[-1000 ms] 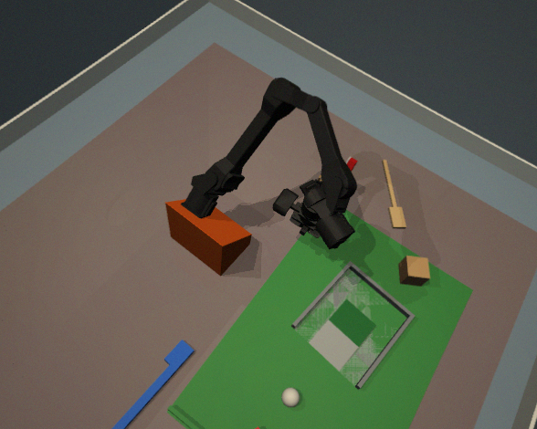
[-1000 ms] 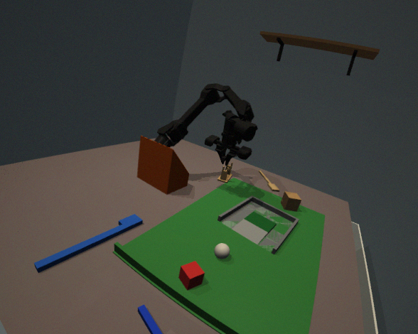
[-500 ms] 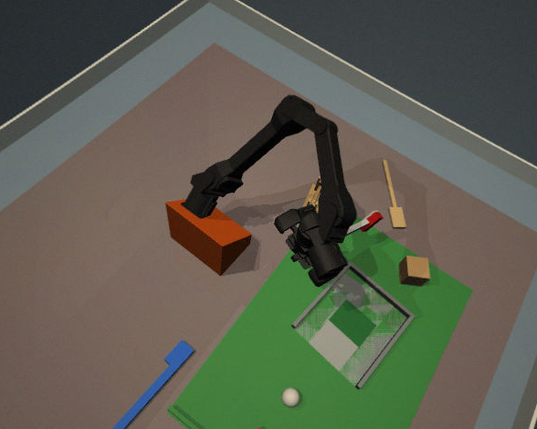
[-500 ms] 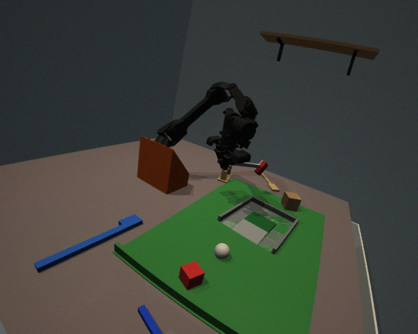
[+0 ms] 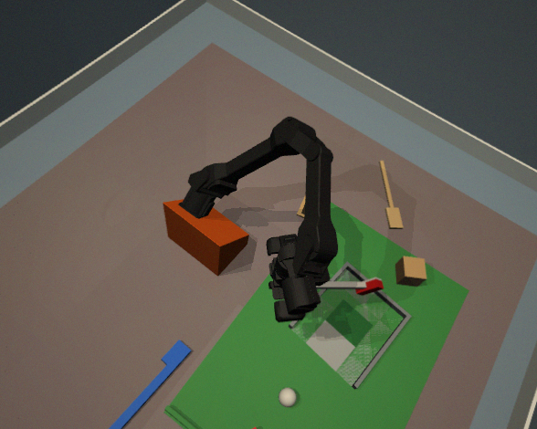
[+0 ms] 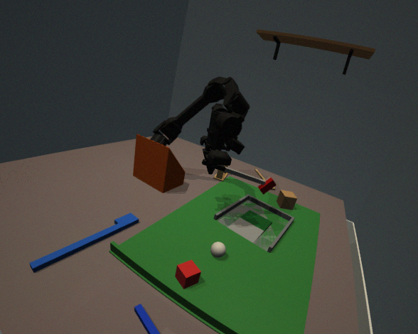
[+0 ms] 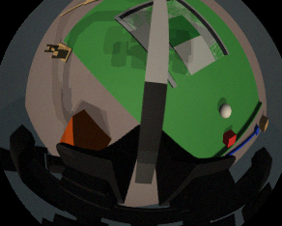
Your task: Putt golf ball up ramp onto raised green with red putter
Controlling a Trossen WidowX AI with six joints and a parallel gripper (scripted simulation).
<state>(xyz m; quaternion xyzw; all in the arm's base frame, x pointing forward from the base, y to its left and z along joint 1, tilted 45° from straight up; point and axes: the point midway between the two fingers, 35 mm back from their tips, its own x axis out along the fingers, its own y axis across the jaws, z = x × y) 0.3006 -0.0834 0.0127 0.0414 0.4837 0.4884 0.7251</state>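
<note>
Right now the red putter is 8 cm to the left of my gripper tip and 8 cm ahead of it. Round my gripper tip: white golf ball 16 cm to the right, 15 cm ahead, 13 cm below; red cube 28 cm to the right, 13 cm below, 13 cm ahead; green mat 18 cm ahead, 15 cm below, 2 cm to the left.
</note>
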